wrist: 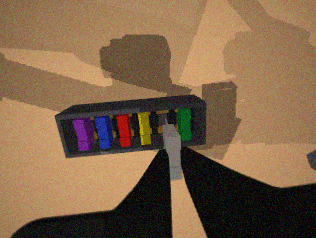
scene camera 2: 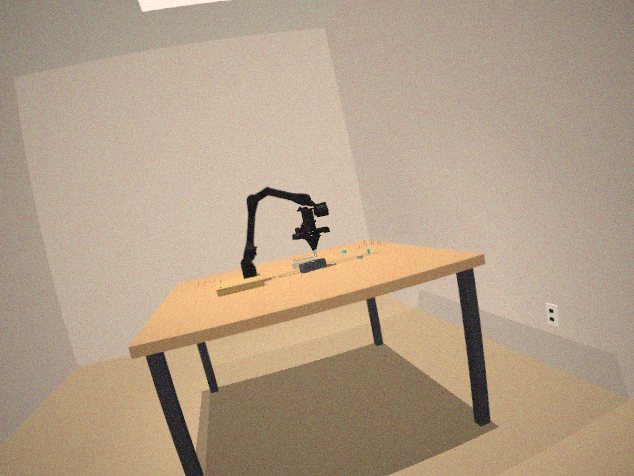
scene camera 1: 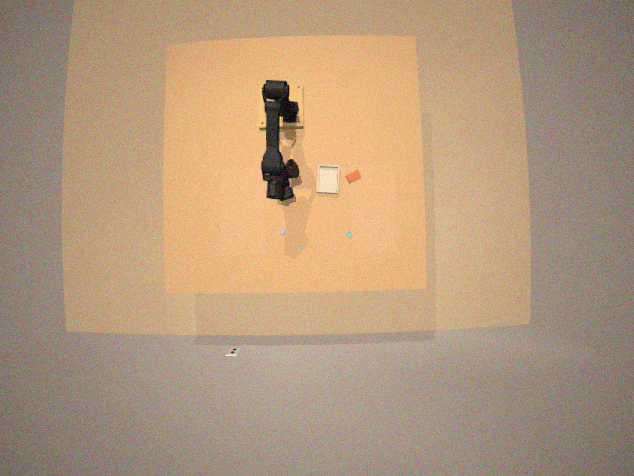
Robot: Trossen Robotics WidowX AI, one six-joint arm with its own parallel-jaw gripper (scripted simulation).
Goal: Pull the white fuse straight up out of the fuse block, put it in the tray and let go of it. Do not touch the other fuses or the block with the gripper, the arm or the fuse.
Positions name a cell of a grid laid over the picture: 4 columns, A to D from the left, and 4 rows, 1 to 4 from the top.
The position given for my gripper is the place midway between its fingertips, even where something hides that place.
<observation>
My gripper (wrist: C3) holds a white fuse (wrist: C3).
</observation>
